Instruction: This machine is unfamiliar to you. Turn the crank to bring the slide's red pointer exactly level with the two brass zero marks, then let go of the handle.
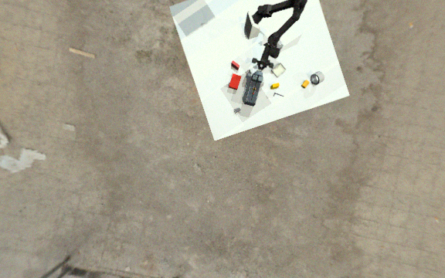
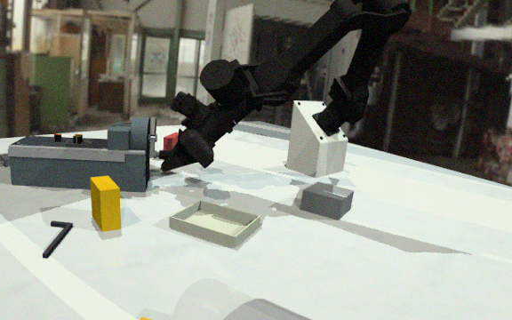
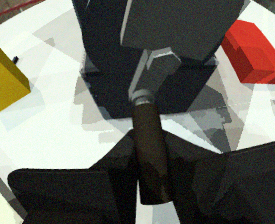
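Right now the dark crank handle is 30 mm above my gripper tip, 10 mm to the left of it and 10 mm behind it. The rest, counted from my gripper tip: red pointer: 150 mm ahead, 140 mm to the right, 50 mm above; then shallow grey tray: 180 mm to the left, 50 mm ahead, 30 mm below; then yellow block: 170 mm ahead, 80 mm to the left.
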